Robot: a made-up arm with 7 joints. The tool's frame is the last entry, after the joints. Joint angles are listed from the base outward. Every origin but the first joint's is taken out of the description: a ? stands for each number. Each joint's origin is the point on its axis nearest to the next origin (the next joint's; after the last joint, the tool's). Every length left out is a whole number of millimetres.
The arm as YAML. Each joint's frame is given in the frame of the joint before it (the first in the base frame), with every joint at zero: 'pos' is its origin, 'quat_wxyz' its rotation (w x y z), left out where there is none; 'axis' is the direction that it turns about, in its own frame. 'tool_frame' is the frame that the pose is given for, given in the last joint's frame.
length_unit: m
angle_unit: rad
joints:
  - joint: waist
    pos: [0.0, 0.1, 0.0]
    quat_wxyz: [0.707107, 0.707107, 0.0, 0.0]
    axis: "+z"
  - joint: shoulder
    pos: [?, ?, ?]
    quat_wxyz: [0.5, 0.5, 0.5, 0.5]
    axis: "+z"
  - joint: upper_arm
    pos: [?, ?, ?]
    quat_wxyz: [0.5, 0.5, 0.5, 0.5]
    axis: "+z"
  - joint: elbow
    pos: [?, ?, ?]
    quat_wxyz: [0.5, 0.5, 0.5, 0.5]
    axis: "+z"
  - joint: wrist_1
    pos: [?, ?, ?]
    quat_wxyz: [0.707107, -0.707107, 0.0, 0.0]
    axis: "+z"
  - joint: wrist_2
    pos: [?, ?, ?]
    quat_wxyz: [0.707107, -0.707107, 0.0, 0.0]
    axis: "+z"
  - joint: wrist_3
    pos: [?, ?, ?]
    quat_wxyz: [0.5, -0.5, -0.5, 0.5]
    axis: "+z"
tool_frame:
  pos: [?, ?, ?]
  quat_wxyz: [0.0, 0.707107, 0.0, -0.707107]
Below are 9 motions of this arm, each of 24 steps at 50 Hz.
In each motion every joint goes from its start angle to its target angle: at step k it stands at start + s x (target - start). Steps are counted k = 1, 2, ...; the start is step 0. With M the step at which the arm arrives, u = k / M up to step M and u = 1 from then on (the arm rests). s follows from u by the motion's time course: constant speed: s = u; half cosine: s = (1 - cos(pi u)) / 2; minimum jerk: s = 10 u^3 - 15 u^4 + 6 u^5.
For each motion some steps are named. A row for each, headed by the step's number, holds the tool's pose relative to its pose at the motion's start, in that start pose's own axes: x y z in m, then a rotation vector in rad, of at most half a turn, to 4 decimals.
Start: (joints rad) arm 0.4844 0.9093 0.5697 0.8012 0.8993 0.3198 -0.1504
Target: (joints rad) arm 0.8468 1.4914 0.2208 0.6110 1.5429 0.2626 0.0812
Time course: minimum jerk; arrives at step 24
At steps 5, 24:
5: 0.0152 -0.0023 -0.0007 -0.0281 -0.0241 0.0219
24: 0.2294 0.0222 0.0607 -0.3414 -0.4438 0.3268

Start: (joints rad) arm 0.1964 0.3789 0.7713 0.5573 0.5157 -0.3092 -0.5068
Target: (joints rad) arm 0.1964 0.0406 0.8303 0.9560 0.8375 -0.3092 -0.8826
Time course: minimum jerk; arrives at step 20
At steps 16, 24:
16: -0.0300 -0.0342 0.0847 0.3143 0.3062 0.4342
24: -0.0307 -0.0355 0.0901 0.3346 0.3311 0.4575

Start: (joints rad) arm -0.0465 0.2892 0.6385 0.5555 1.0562 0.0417 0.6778
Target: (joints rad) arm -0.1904 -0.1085 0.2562 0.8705 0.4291 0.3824 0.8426
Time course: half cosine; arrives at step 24
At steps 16, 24:
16: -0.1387 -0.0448 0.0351 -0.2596 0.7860 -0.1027
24: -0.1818 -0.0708 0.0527 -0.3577 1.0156 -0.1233

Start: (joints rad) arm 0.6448 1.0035 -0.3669 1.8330 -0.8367 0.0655 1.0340
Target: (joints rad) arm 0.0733 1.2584 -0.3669 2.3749 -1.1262 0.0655 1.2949
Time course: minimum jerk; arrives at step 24
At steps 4, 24:
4: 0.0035 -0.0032 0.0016 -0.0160 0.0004 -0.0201
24: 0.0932 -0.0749 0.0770 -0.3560 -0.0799 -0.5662

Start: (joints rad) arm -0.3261 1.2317 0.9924 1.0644 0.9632 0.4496 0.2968
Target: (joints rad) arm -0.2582 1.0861 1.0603 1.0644 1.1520 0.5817 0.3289
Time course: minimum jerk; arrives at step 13
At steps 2, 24:
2: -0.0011 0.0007 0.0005 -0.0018 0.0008 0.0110
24: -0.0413 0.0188 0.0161 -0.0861 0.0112 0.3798

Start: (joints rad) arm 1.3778 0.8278 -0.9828 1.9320 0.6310 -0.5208 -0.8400
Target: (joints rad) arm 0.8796 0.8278 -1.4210 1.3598 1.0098 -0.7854 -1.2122
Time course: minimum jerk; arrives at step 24
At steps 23, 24:
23: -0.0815 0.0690 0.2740 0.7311 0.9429 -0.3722
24: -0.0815 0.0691 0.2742 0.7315 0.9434 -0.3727

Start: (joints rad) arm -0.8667 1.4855 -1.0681 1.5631 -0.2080 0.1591 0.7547
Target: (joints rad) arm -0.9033 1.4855 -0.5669 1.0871 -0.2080 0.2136 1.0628
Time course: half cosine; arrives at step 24
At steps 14, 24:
14: -0.0833 0.0301 0.0381 0.0189 0.1895 0.3465
24: -0.1307 0.0299 0.0668 0.0232 0.2308 0.5864

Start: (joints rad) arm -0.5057 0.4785 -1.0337 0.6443 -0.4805 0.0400 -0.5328
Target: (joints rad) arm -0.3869 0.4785 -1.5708 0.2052 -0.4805 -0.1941 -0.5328
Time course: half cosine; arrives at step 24
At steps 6, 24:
6: -0.0091 -0.0076 0.0032 -0.0509 -0.0317 -0.0588
24: -0.0837 -0.0104 0.0169 -0.3148 -0.1652 -0.4366

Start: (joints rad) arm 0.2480 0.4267 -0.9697 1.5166 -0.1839 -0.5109 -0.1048
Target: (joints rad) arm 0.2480 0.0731 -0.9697 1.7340 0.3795 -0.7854 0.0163
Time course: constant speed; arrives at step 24
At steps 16, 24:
16: 0.0618 -0.0201 -0.0748 0.2117 -0.4927 0.4508
24: 0.0984 -0.0230 -0.1038 0.3181 -0.7480 0.6643

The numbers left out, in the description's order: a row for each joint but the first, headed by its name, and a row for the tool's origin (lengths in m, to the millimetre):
shoulder: 0.0 0.0 0.0
upper_arm: -0.261 0.0 0.0
elbow: 0.0 0.0 0.0
wrist_1: 0.0 -0.234 0.0
wrist_2: 0.0 0.0 0.0
wrist_3: 0.0 0.0 0.0
tool: 0.0 0.0 0.0

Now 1 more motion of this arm.
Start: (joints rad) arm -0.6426 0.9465 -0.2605 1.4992 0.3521 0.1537 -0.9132
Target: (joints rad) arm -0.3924 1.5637 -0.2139 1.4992 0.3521 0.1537 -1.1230
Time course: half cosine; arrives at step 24
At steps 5, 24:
5: 0.0083 0.0157 -0.0166 0.0608 -0.0514 -0.0282
24: 0.1162 0.1742 -0.1058 0.6248 -0.4870 -0.2407

